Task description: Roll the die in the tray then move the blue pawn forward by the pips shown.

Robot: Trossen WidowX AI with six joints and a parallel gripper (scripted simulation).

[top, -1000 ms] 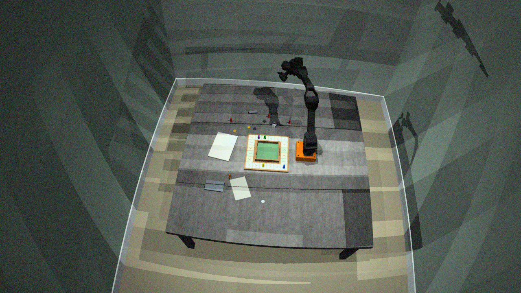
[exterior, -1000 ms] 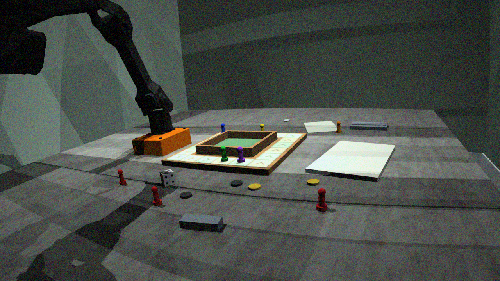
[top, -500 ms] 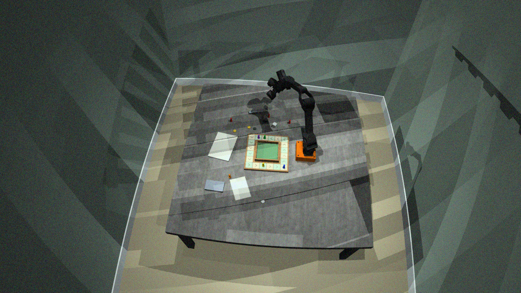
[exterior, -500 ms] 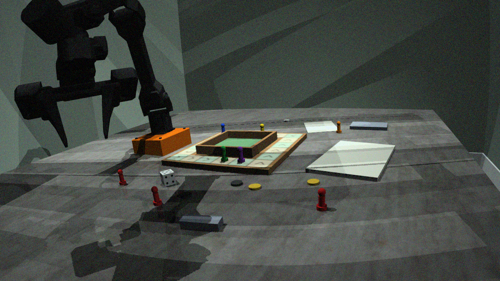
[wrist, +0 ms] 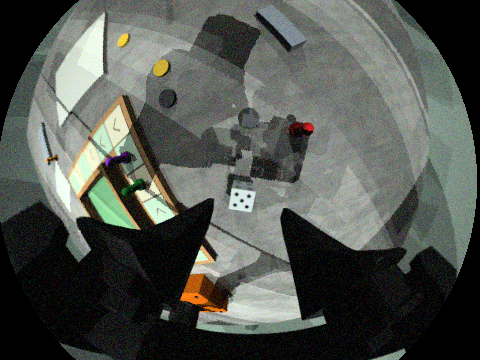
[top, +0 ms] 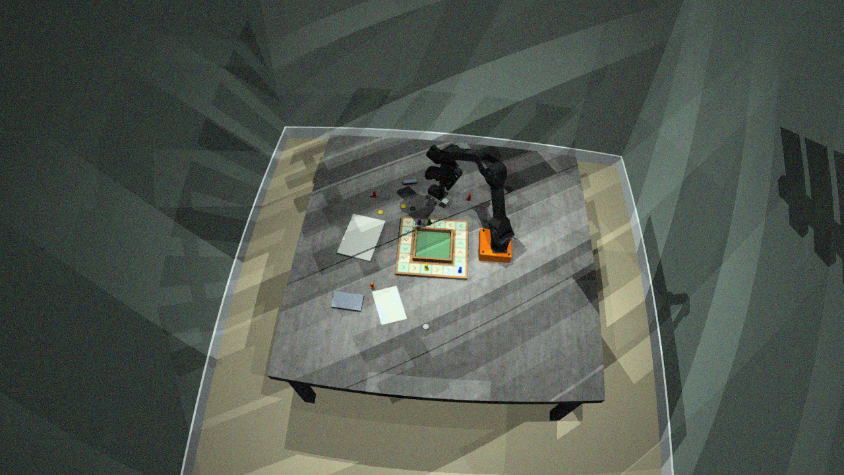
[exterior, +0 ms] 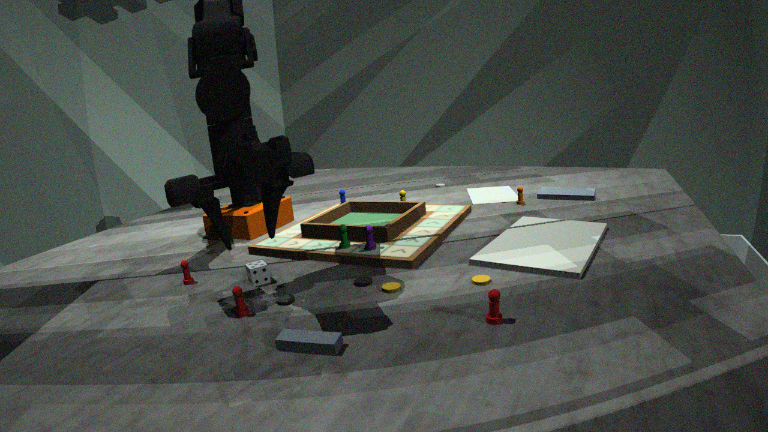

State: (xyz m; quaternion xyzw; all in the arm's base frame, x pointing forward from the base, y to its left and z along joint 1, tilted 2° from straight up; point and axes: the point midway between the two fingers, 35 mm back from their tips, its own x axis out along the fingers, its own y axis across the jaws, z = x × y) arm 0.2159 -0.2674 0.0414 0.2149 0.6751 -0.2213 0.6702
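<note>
Right now the white die is 1 cm behind my gripper tip, 1 cm to the left of it and 5 cm below it. The rest, counted from my gripper tip: green pawn (7 cm ahead, 13 cm to the left, 3 cm below); then grey block (15 cm ahead, 12 cm to the right, 5 cm below); then purple pawn (11 cm ahead, 12 cm to the left, 3 cm below).
</note>
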